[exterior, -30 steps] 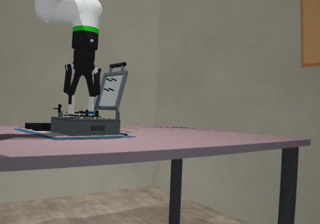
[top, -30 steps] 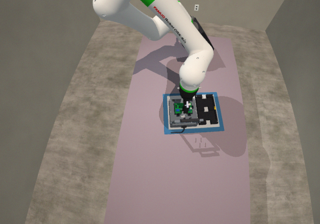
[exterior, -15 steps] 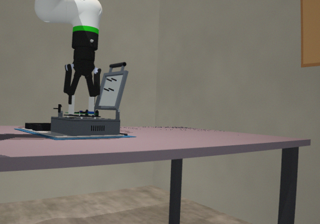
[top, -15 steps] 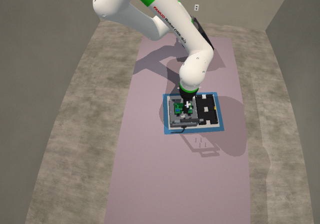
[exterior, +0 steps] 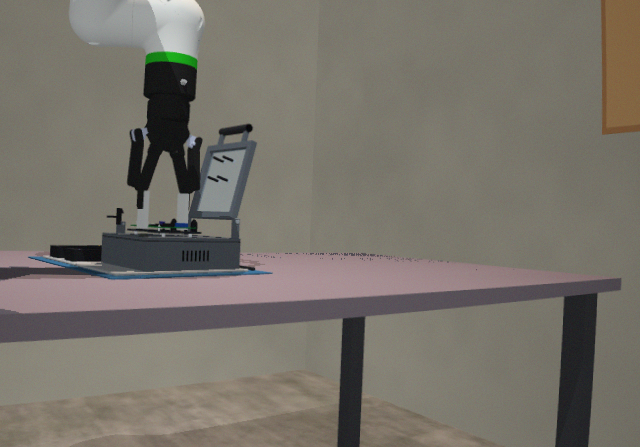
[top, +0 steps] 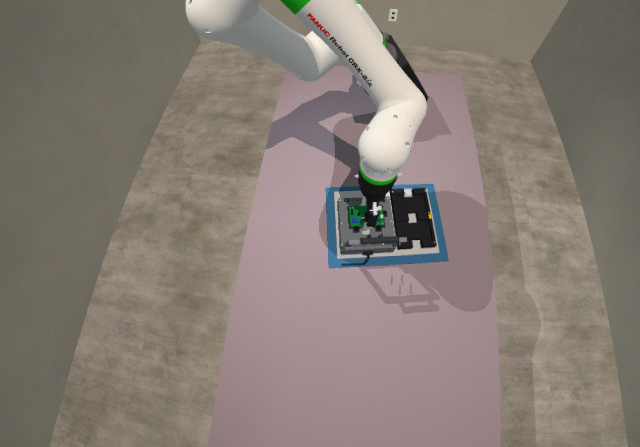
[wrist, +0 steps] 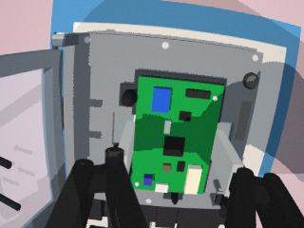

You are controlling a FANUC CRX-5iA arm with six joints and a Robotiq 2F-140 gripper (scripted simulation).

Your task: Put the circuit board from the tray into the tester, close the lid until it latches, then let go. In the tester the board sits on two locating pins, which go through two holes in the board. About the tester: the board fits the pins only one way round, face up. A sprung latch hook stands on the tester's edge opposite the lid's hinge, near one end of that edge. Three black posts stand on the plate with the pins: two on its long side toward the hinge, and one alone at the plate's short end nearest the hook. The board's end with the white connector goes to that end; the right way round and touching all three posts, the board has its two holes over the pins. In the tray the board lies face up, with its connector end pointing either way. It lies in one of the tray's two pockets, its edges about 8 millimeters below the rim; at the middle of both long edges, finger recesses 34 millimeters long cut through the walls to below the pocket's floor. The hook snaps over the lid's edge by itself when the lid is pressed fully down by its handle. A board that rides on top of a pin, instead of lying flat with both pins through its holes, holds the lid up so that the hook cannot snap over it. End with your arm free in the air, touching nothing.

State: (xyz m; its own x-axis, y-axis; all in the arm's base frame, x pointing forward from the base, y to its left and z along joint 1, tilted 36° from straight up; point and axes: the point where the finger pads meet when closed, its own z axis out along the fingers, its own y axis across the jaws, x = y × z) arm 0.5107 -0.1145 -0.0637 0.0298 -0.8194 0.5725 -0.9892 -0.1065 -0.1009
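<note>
The green circuit board lies 2 cm below my hand. From my hand the other things lie so: tester lid: 12 cm ahead, 8 cm above; then latch hook: 6 cm behind, 6 cm to the left, 1 cm below; then tester: 3 cm ahead, 4 cm to the left, 2 cm above.
</note>
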